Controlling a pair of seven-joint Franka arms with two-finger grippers.
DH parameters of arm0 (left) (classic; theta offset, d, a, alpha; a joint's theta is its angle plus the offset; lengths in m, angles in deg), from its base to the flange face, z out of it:
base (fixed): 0 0 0 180
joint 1: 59.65 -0.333 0 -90
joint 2: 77.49 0 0 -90
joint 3: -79.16 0.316 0.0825 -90
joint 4: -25.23 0 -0.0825 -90
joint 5: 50.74 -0.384 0 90
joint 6: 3.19 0 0.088 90
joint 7: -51.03 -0.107 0 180
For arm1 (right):
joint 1: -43.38 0.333 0 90
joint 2: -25.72 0 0 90
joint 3: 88.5 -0.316 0.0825 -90
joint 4: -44.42 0 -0.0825 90
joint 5: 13.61 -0.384 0 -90
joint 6: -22.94 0 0.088 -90
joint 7: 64.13 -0.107 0 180
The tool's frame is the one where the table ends.
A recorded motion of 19 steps. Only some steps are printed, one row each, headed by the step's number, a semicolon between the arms.
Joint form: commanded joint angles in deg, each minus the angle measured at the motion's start. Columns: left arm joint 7, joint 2, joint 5, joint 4, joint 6, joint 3, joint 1; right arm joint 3, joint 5, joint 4, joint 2, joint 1, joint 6, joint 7.
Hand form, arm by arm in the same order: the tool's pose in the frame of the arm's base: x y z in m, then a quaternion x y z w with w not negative. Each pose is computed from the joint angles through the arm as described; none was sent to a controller.
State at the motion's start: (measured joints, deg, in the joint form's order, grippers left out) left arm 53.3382 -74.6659 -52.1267 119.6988 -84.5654 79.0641 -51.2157; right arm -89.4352 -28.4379 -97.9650 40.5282 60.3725 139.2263 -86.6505
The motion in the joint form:
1: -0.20 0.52 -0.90 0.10 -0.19 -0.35 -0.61; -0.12 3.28 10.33 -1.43 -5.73 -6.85 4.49
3: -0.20 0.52 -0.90 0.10 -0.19 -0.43 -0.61; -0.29 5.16 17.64 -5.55 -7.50 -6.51 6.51
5: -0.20 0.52 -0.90 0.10 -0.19 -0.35 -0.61; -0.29 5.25 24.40 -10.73 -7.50 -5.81 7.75
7: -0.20 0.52 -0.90 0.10 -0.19 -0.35 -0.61; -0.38 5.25 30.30 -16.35 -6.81 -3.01 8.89
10: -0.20 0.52 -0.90 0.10 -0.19 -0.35 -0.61; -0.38 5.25 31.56 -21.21 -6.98 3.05 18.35
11: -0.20 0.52 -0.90 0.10 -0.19 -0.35 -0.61; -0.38 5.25 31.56 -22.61 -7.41 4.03 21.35
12: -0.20 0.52 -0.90 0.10 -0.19 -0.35 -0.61; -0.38 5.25 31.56 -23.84 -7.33 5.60 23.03
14: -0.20 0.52 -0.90 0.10 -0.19 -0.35 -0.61; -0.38 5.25 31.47 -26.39 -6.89 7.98 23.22
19: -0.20 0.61 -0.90 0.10 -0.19 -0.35 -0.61; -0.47 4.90 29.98 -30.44 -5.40 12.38 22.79
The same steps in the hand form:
1: 0.5137 -0.0700 0.6074 -0.99488 0.05227 0.08201 0.02767; 0.4405 0.1110 0.4291 -0.98858 0.09081 0.10076 0.06569
3: 0.5136 -0.0707 0.6074 -0.99484 0.05296 0.08199 0.02777; 0.4793 0.1031 0.4530 -0.99276 0.07857 0.06583 0.06255
5: 0.5137 -0.0700 0.6074 -0.99488 0.05227 0.08201 0.02767; 0.5148 0.1094 0.4627 -0.99438 0.06679 0.04596 0.06808
7: 0.5137 -0.0700 0.6074 -0.99488 0.05227 0.08201 0.02767; 0.5501 0.1226 0.4616 -0.99569 0.05177 0.01971 0.07439
10: 0.5137 -0.0700 0.6074 -0.99488 0.05227 0.08201 0.02767; 0.5756 0.1235 0.4325 -0.99677 -0.02261 -0.00806 0.07658
11: 0.5137 -0.0700 0.6074 -0.99488 0.05227 0.08201 0.02767; 0.5805 0.1195 0.4196 -0.99619 -0.04342 -0.00677 0.07536
12: 0.5137 -0.0700 0.6074 -0.99488 0.05227 0.08201 0.02767; 0.5850 0.1205 0.4093 -0.99552 -0.05690 -0.01083 0.07475
14: 0.5137 -0.0700 0.6074 -0.99488 0.05227 0.08201 0.02767; 0.5909 0.1254 0.3856 -0.99553 -0.05920 -0.00853 0.07312
19: 0.5132 -0.0699 0.6082 -0.99494 0.05225 0.08123 0.02761; 0.5908 0.1408 0.3378 -0.99557 -0.06126 0.00255 0.07130

